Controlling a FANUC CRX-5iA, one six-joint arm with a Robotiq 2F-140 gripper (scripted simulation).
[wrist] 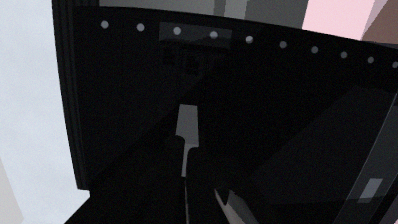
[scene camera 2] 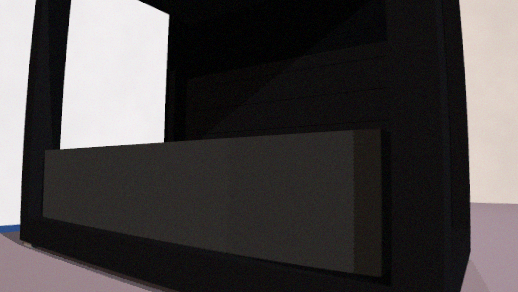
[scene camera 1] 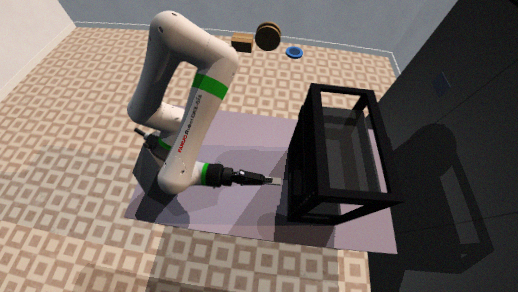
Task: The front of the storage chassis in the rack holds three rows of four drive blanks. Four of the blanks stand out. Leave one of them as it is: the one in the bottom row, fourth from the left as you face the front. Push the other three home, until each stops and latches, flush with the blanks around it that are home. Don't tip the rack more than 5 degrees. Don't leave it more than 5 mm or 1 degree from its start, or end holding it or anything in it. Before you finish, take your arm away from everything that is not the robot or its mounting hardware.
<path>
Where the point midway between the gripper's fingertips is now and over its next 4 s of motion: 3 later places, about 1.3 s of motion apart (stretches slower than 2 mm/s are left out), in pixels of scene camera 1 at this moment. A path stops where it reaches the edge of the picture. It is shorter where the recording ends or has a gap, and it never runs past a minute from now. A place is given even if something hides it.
My gripper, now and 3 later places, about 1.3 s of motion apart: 280, 181; 290, 182; 295, 183; 298, 183
</path>
